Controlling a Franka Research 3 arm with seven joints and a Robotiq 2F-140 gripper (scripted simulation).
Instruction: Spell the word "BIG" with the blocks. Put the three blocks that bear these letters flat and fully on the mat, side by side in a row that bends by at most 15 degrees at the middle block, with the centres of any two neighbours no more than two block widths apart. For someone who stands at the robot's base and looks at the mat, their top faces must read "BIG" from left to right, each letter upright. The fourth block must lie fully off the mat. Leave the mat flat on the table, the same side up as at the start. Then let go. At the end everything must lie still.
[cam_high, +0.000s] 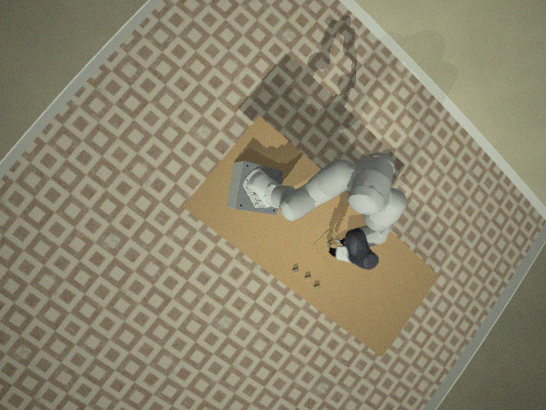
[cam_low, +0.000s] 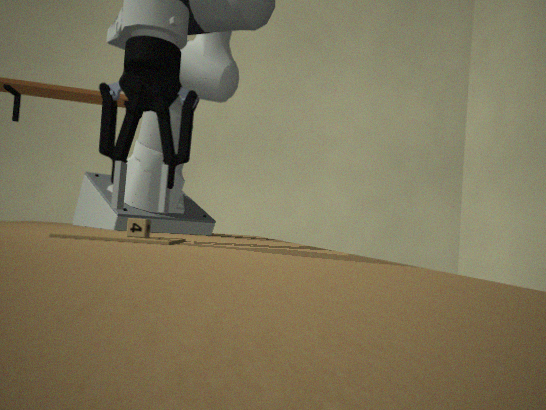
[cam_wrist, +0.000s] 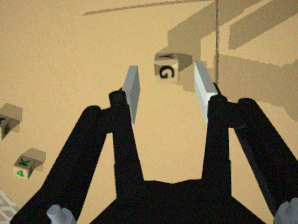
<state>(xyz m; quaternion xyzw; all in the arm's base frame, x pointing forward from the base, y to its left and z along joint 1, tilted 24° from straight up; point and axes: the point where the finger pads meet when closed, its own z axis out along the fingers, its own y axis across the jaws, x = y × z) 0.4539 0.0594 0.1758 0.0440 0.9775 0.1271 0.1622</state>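
My gripper is now 1 cm short of the thin mat, 1 cm to the left of it and 7 cm above it.
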